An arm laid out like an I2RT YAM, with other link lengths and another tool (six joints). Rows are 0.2 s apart.
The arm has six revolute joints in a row. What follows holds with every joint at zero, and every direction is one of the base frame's.
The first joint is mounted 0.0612 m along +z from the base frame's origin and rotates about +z.
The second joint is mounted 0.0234 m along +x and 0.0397 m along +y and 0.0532 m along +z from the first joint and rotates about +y.
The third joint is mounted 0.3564 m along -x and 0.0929 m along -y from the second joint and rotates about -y.
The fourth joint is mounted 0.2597 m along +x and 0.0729 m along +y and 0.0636 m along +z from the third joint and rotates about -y.
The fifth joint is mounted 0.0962 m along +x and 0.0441 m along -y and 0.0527 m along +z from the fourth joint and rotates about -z.
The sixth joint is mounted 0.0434 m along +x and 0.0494 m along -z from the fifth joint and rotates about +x.
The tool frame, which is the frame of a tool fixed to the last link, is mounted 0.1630 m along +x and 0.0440 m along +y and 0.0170 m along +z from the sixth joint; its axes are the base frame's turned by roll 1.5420, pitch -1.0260 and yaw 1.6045 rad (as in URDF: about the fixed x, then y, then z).
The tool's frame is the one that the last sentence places.
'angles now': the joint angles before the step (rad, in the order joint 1, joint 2, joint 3, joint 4, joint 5, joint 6). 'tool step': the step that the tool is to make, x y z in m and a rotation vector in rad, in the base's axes. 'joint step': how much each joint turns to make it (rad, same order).
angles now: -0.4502 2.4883 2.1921 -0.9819 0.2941 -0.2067
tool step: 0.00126 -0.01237 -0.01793 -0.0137 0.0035 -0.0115
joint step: -0.0115 0.0320 -0.0030 0.0391 0.0132 -0.0042
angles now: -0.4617 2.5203 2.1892 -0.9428 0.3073 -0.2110
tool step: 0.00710 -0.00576 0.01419 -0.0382 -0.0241 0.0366
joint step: 0.0000 -0.0209 -0.0089 0.0403 0.0106 -0.0443
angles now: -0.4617 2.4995 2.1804 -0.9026 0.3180 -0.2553
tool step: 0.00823 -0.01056 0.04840 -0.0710 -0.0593 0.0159
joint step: 0.0000 -0.0616 0.0107 0.0224 0.0281 -0.0307
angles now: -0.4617 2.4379 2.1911 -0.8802 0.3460 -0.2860
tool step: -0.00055 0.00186 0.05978 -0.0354 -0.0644 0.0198
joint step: 0.0000 -0.0867 0.0100 -0.0165 -0.0066 -0.0201
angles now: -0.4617 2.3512 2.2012 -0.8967 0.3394 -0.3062
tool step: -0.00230 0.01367 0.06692 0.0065 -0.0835 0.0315
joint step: 0.0000 -0.0819 0.0541 -0.0629 -0.0532 -0.0040
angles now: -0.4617 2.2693 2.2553 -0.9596 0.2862 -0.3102
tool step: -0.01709 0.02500 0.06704 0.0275 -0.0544 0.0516
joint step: 0.0000 -0.0784 0.0920 -0.1304 -0.0697 -0.0143
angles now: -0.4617 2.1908 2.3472 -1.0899 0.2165 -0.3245
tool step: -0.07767 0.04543 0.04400 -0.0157 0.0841 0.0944
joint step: 0.0076 -0.2127 -0.1384 -0.1212 -0.0081 -0.1027
